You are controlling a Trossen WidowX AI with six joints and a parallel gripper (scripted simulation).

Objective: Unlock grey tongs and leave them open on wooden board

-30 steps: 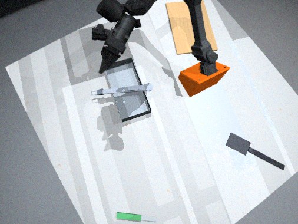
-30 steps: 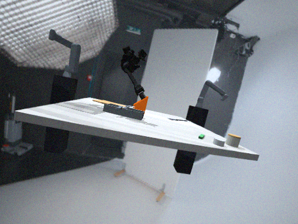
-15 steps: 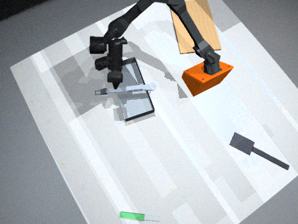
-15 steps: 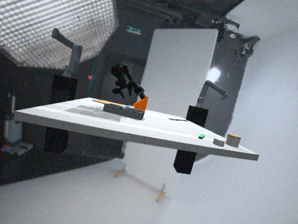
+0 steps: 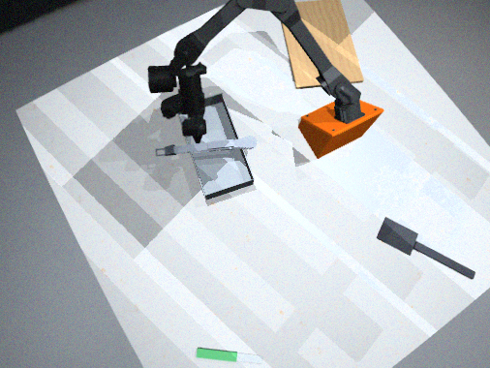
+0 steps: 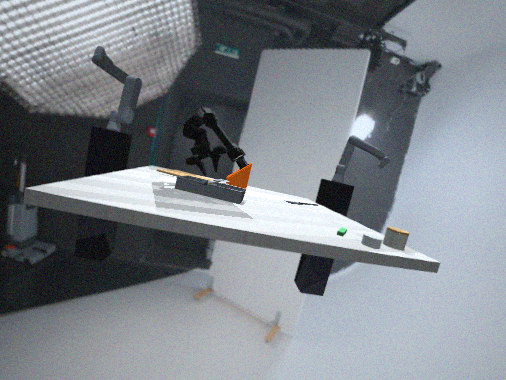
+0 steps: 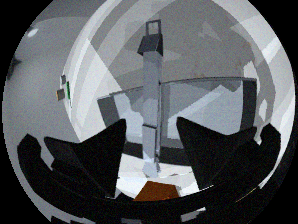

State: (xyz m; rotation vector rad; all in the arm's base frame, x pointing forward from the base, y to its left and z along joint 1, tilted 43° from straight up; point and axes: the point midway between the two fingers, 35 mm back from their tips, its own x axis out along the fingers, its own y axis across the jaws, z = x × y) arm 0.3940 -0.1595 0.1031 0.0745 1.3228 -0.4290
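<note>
The roasting tin is 4 cm behind my gripper tip, 2 cm to the left of it and 7 cm below it. From my gripper tip the other things lie so: dark spatula: 44 cm behind, 60 cm to the left, 10 cm below; wooden board: 56 cm behind, 17 cm to the right, 9 cm below; green-handled tool: 20 cm ahead, 58 cm to the left, 9 cm below.
</note>
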